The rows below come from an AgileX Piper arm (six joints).
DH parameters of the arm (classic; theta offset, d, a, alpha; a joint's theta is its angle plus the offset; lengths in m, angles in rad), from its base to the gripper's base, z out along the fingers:
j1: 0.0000 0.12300 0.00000 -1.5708
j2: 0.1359 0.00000 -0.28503 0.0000
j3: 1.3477 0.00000 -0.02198 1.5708
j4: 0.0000 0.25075 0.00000 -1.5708
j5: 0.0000 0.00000 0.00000 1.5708
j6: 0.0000 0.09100 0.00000 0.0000
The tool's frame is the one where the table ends.
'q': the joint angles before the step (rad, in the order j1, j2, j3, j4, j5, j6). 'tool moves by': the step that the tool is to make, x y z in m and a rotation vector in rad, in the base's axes. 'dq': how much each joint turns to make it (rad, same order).
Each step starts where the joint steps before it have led.
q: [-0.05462 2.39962 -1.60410 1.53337 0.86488 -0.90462]
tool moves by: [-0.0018 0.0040 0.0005 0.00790 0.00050 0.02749]
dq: [0.00552 -0.00013 0.00032 -0.00817 0.02181 -0.00025]
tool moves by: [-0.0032 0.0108 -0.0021 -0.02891 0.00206 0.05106]
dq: [0.02229 0.00013 -0.00018 -0.04137 0.00306 0.00105]
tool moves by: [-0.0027 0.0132 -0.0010 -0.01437 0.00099 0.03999]
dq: [0.02782 -0.00016 0.00013 -0.01952 -0.00004 0.00108]
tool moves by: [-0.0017 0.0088 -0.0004 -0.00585 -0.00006 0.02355]
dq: [0.01860 0.00011 -0.00030 -0.00782 -0.00003 0.00024]
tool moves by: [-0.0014 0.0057 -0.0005 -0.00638 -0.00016 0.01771]
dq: [0.01216 0.00008 0.00008 -0.00833 0.00004 -0.00021]
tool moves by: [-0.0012 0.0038 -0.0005 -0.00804 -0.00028 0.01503]
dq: [0.00827 -0.00017 0.00004 -0.01063 -0.00008 0.00019]
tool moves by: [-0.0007 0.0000 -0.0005 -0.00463 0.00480 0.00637]
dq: [-0.00002 -0.00008 0.00020 -0.01120 0.00262 0.00584]
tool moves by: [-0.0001 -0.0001 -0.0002 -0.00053 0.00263 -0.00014]
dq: [-0.00016 0.00017 -0.00002 -0.00236 0.00011 0.00322]
